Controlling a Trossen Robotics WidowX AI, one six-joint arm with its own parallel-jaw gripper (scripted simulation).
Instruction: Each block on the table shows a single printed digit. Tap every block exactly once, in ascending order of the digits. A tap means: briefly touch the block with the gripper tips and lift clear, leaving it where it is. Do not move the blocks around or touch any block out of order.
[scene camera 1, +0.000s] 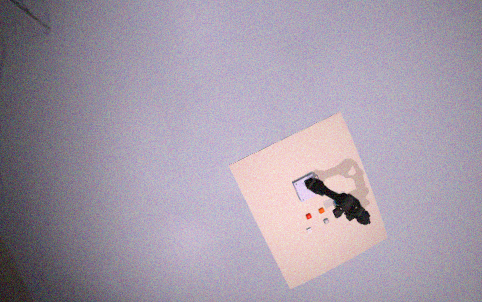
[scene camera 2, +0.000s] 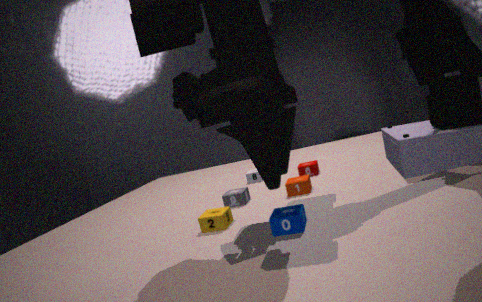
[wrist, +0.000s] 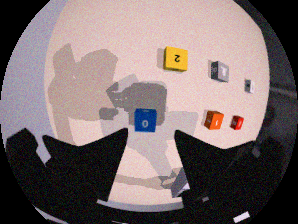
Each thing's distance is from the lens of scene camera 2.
my gripper (scene camera 2: 279, 181): 34 cm
blue block marked 0 (scene camera 2: 287, 220): 33 cm
